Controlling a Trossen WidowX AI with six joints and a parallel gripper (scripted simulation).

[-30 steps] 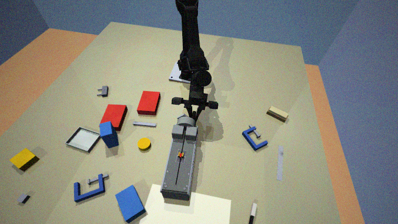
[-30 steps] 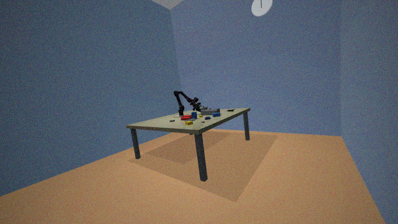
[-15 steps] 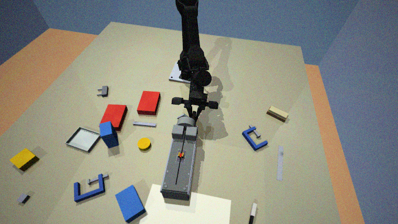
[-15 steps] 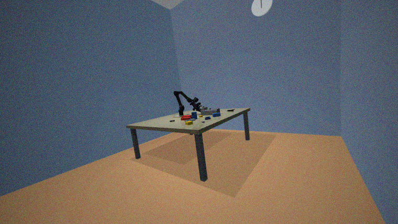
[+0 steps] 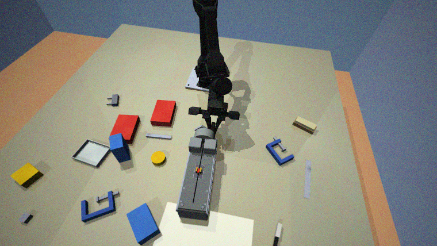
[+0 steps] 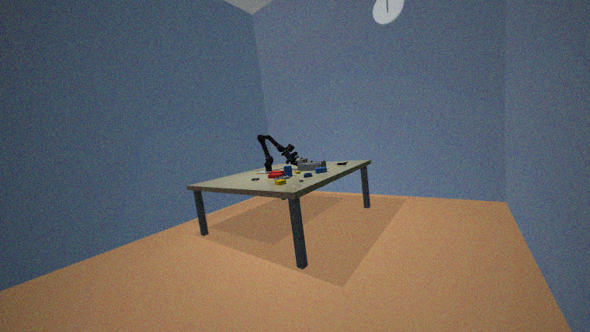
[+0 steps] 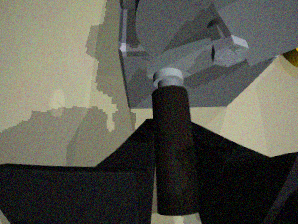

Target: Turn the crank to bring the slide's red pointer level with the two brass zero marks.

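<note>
Now: the dark crank handle 20 mm behind my gripper tip and 20 mm above it. The rest, counted from my gripper tip: tan block 200 mm behind, 340 mm to the left, 30 mm below; then red pointer 170 mm ahead, 10 mm to the left, 40 mm above; then grey strip 30 mm ahead, 370 mm to the left, 40 mm below.
</note>
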